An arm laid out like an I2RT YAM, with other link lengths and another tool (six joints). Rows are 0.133 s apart.
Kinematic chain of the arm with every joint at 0, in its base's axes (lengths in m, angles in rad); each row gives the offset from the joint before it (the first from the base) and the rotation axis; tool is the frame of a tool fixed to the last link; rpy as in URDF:
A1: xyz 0 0 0.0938 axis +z
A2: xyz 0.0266 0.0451 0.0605 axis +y
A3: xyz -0.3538 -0.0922 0 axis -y
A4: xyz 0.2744 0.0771 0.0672 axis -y
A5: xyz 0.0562 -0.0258 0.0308 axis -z
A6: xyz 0.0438 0 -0.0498 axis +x
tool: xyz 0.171 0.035 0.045 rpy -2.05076 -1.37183 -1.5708
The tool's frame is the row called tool.
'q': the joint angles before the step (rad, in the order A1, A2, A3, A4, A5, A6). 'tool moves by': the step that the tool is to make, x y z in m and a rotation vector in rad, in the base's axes. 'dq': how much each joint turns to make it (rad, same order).
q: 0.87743, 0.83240, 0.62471, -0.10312, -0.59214, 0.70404
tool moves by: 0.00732, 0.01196, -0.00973, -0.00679, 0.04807, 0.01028
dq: 0.00010, 0.05892, -0.01058, 0.05265, -0.01990, 0.03372
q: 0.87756, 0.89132, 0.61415, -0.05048, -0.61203, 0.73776
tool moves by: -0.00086, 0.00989, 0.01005, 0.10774, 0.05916, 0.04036
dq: 0.00275, 0.03804, -0.05639, 0.21532, -0.06656, 0.12554
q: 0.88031, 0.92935, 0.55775, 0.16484, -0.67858, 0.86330
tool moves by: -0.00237, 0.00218, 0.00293, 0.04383, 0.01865, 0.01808
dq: 0.00632, 0.01135, -0.03026, 0.09610, -0.01912, 0.05107
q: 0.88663, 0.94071, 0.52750, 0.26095, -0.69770, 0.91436
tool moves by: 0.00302, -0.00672, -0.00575, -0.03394, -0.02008, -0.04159
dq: 0.00077, -0.03306, 0.00383, -0.07389, 0.04804, -0.03745
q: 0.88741, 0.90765, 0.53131, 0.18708, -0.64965, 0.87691
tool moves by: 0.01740, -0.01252, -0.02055, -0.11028, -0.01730, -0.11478
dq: -0.00039, -0.03751, 0.02226, -0.16953, 0.13109, -0.06342
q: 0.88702, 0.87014, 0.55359, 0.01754, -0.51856, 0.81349
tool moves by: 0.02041, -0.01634, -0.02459, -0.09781, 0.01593, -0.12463
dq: -0.00031, -0.02450, 0.00026, -0.11307, 0.13367, -0.00526
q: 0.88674, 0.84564, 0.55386, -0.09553, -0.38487, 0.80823
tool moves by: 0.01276, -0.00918, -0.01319, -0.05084, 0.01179, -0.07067
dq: -0.00123, -0.00197, 0.00008, -0.04654, 0.07286, 0.00695
